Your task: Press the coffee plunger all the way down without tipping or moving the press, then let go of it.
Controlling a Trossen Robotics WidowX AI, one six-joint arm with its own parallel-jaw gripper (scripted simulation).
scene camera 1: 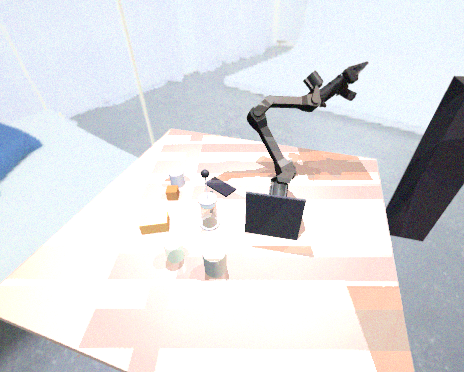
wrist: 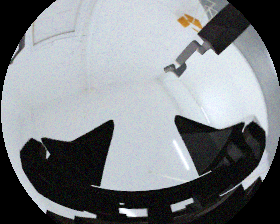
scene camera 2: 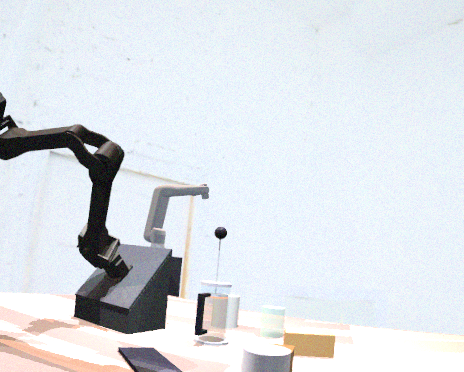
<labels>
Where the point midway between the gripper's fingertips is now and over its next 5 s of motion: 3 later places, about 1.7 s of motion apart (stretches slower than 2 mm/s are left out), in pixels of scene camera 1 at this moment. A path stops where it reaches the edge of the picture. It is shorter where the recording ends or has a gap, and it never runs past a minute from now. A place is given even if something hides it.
The gripper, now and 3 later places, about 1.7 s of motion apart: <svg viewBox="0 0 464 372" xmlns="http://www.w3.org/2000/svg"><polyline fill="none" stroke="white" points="365,64 257,145 210,158 203,173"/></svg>
</labels>
